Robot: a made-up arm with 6 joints.
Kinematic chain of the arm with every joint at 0, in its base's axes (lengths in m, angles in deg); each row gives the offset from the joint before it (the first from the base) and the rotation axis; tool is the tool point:
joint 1: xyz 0 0 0.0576 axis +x
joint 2: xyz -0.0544 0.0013 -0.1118 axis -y
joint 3: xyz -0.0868 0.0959 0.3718 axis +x
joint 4: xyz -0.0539 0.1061 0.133 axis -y
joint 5: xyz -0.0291 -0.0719 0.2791 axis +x
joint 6: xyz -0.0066 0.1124 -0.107 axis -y
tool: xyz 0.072 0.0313 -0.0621
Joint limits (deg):
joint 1: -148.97..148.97
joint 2: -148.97..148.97
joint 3: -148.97..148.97
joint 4: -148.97..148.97
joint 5: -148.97..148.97
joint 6: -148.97..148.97
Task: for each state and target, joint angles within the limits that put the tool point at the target. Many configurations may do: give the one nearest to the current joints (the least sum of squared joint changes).
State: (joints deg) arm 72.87 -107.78 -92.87 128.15 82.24 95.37
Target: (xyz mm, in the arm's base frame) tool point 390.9 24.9 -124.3
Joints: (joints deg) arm 55.89 -140.55 -91.15 148.97 74.56 121.30
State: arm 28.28 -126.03 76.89 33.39 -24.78 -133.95
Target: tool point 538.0 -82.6 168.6
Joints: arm 26.50 -97.63 73.51 34.78 -16.83 -138.47
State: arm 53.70 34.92 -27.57 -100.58 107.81 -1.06
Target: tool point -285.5 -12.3 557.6
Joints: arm 40.79 60.01 -22.51 -83.13 102.21 -3.87
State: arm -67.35 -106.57 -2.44 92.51 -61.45 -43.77
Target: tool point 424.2 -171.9 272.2
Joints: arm -125.22 -137.98 16.24 90.22 -83.33 -42.63
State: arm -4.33 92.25 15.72 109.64 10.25 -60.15
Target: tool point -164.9 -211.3 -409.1
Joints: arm -59.14 118.87 -28.75 123.40 18.88 -78.85
